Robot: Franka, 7 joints.
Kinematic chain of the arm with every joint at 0, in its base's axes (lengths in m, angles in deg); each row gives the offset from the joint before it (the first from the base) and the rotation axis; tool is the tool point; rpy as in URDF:
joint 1: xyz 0 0 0.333 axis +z
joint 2: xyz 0 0 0 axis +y
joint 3: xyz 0 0 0.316 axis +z
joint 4: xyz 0.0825 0 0 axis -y
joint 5: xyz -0.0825 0 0.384 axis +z
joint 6: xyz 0 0 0 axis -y
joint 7: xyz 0.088 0 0 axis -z
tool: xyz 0 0 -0.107 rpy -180 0 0
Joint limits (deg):
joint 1: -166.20..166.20
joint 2: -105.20..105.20
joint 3: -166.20..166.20
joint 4: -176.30..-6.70
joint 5: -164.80..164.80
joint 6: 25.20..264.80
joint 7: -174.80..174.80
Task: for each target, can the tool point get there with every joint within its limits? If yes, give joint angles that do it. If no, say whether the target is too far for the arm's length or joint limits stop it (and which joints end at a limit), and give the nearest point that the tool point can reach.
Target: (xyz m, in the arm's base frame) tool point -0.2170 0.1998 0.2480
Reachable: yes | joints 44.40 -46.93 97.99 -142.46 13.37 66.23 129.01
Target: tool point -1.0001 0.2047 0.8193
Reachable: no: too far | nearest point -0.7588 0.1553 0.7020 | short by 0.273 m
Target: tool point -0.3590 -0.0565 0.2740
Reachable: yes | joints -57.81 42.43 -102.26 -157.15 16.07 131.00 -30.85
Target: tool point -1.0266 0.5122 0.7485
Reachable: no: too far | nearest point -0.7218 0.3601 0.6251 | short by 0.362 m
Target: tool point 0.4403 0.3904 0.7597
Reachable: yes | joints 6.44 80.16 131.76 -55.64 13.12 82.25 -72.17
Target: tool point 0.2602 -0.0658 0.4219
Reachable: yes | joints -77.58 -81.67 87.81 -160.27 -52.75 79.87 31.48
